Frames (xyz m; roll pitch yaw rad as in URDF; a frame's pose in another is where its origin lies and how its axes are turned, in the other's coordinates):
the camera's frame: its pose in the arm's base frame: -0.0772 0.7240 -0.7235 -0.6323 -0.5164 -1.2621
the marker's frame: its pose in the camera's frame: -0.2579 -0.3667 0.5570 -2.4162 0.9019 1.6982
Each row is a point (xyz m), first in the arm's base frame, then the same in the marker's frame.
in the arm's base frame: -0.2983 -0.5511 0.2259
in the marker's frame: 0.2492 1.7959 -0.5016
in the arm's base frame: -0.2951 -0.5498 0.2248
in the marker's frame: 0.2502 1.7933 -0.5040
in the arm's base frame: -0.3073 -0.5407 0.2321
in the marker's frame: 0.2380 1.7917 -0.4924
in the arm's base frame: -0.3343 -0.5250 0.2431
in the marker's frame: 0.2176 1.7902 -0.4664
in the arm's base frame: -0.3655 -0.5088 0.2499
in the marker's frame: 0.2001 1.7884 -0.4352
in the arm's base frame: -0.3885 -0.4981 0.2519
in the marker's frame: 0.1904 1.7871 -0.4117
